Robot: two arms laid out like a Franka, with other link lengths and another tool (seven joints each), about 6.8 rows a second.
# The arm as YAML. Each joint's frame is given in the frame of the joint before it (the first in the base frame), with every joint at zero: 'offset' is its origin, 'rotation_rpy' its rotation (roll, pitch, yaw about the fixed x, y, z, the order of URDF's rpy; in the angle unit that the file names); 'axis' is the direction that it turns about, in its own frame. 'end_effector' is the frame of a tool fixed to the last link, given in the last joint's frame.
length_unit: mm
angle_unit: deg
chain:
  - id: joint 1
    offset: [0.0, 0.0, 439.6]
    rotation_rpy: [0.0, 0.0, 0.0]
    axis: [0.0, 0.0, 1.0]
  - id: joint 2
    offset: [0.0, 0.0, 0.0]
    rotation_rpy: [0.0, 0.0, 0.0]
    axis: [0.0, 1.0, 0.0]
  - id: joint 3
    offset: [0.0, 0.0, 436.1]
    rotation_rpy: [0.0, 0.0, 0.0]
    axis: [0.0, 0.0, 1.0]
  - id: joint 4
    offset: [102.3, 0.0, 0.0]
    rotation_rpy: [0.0, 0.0, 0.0]
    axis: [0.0, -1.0, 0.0]
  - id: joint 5
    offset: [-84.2, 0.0, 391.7]
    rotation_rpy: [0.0, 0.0, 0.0]
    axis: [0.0, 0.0, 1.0]
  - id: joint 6
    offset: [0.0, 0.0, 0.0]
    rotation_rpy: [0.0, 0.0, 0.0]
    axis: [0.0, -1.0, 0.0]
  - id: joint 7
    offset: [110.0, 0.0, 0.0]
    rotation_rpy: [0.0, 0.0, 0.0]
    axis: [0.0, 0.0, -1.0]
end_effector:
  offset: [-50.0, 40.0, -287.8]
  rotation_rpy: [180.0, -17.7, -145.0]
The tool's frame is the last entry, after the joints.
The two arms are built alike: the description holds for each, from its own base.
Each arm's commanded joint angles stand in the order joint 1, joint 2, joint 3, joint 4, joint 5, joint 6, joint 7.
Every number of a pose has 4 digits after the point. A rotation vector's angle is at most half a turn.
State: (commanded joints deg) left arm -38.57 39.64 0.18 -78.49 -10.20 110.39 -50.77; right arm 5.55 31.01 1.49 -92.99 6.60 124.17 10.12
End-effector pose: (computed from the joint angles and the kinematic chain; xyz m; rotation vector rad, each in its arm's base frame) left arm 0.5542 -0.5135 0.3137 1.1796 -2.3804 0.1229; right arm 0.7427 0.1617 0.3306 0.7137 -2.7712 -0.0453
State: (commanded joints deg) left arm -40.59 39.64 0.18 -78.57 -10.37 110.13 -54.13; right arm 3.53 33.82 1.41 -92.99 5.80 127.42 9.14
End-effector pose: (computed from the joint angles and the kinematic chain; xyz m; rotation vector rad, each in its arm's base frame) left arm 0.5324 -0.5357 0.3137 1.2112 -2.3639 0.1089; right arm 0.7571 0.1306 0.2963 0.6888 -2.7851 -0.0259
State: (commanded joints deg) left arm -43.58 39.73 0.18 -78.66 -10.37 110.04 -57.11; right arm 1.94 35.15 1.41 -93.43 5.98 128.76 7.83
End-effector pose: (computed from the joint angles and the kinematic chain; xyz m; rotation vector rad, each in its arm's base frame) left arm 0.5016 -0.5650 0.3123 1.2147 -2.3649 0.0885; right arm 0.7592 0.1087 0.2769 0.6754 -2.7830 -0.0308
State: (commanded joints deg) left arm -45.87 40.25 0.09 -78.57 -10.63 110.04 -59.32; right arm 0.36 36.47 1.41 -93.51 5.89 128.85 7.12
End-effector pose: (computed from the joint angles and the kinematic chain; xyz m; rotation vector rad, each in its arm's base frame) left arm 0.4759 -0.5880 0.3066 1.2156 -2.3606 0.0701; right arm 0.7571 0.0869 0.2587 0.6508 -2.7670 -0.0384
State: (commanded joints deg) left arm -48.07 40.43 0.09 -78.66 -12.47 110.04 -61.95; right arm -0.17 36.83 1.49 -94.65 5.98 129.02 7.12
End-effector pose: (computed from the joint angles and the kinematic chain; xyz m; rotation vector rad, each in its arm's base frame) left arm 0.4462 -0.6139 0.3060 1.2330 -2.3249 0.0676; right arm 0.7480 0.0810 0.2461 0.6341 -2.7479 -0.0497
